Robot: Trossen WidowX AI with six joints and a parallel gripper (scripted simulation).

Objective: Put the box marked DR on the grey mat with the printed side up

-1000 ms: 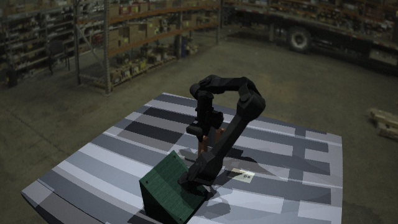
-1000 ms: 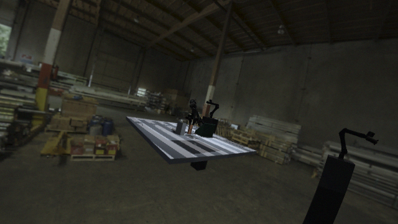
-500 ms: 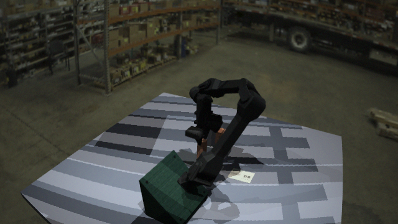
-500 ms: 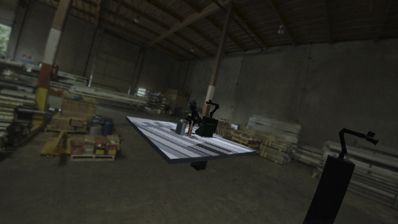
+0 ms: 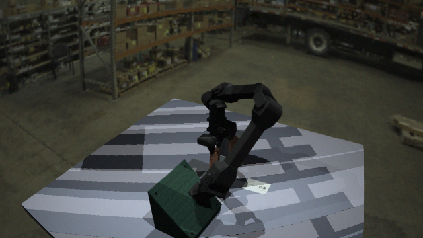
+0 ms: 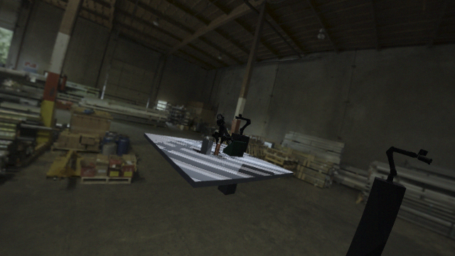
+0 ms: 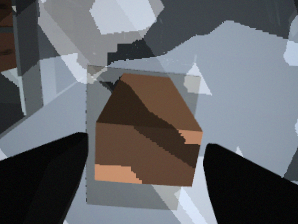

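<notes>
My gripper tip is 11 cm above the grey mat and 6 cm to the right of it. From my gripper tip the other things lie so: white card: 19 cm to the right, 11 cm below.
</notes>
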